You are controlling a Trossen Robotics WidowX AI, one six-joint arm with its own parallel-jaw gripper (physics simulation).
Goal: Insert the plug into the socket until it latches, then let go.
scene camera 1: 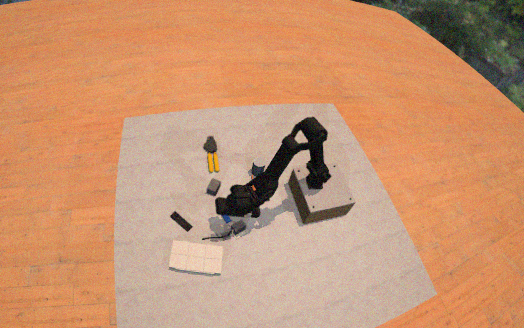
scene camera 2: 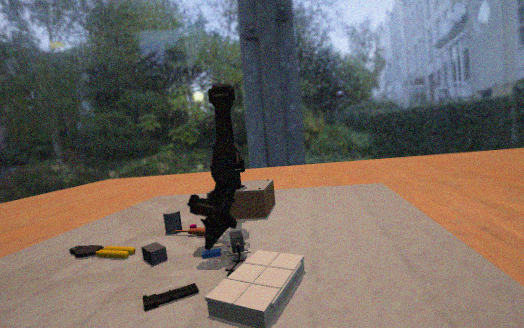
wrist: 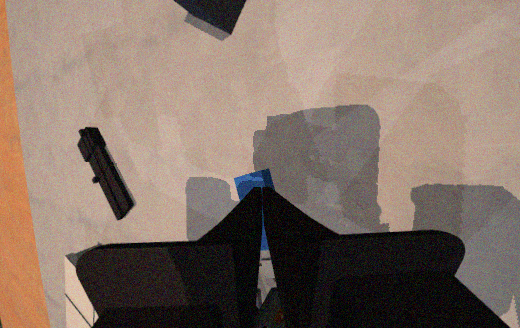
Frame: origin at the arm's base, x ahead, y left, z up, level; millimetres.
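Seen in the pictures: gripper, between the fingertips: (scene camera 1: pixel 226 214) (scene camera 2: pixel 207 249) (wrist: pixel 261 194); arm's base, origin of its link: (scene camera 1: pixel 314 182).
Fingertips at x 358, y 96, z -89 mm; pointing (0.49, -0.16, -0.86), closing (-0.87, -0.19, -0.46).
Note:
Pixels of each thing's top centre, then the offset from my fingertips to it. "spot": a spot on its surface instead.
- blue plug, centre of its top: (wrist: pixel 260 228) (scene camera 2: pixel 215 250) (scene camera 1: pixel 227 218) 3 mm back, 21 mm left, 2 mm down
- dark grey housing, centre of its top: (scene camera 2: pixel 236 234) (scene camera 1: pixel 238 225) 40 mm back, 66 mm left, 30 mm up
- tiled box, centre of its top: (scene camera 2: pixel 260 273) (scene camera 1: pixel 196 256) 119 mm ahead, 196 mm left, 20 mm up
- black bar, centre of its top: (wrist: pixel 94 174) (scene camera 2: pixel 170 290) (scene camera 1: pixel 181 220) 184 mm ahead, 36 mm left, 0 mm up
- dark block, centre of its top: (scene camera 2: pixel 153 246) (scene camera 1: pixel 213 184) 54 mm ahead, 128 mm right, 20 mm up
- yellow-handled pliers, a spot on its surface: (scene camera 2: pixel 112 252) spot: 78 mm ahead, 258 mm right, 2 mm up
- grey cylinder, centre of its top: (scene camera 2: pixel 171 211) (scene camera 1: pixel 259 161) 142 mm back, 230 mm right, 55 mm up
- orange screwdriver, centre of its top: (scene camera 2: pixel 193 226) 118 mm back, 126 mm right, 17 mm up
The blue plug (scene camera 1: pixel 226 219) (scene camera 2: pixel 211 253) (wrist: pixel 252 181) lies on the mat beside the socket. The socket is a dark grey housing (scene camera 1: pixel 238 227) (scene camera 2: pixel 236 240) on a light base plate; in the wrist view a small part of it shows between the fingers, near the bottom edge. My gripper (scene camera 2: pixel 209 247) (wrist: pixel 261 194) is shut and empty, its fingertips together above the blue plug. In the wrist view the fingers cover much of the plug and most of the socket. In scene camera 1 the arm hides the fingertips.
A tiled box (scene camera 1: pixel 196 257) (scene camera 2: pixel 255 280) stands near the socket and its dark cable. A black bar (scene camera 1: pixel 181 221) (scene camera 2: pixel 170 296) (wrist: pixel 110 175), a dark block (scene camera 1: pixel 213 187) (scene camera 2: pixel 154 254) (wrist: pixel 220 12), yellow-handled pliers (scene camera 1: pixel 213 155) (scene camera 2: pixel 112 252), a grey cylinder (scene camera 2: pixel 172 222) and an orange screwdriver (scene camera 2: pixel 197 231) lie around.

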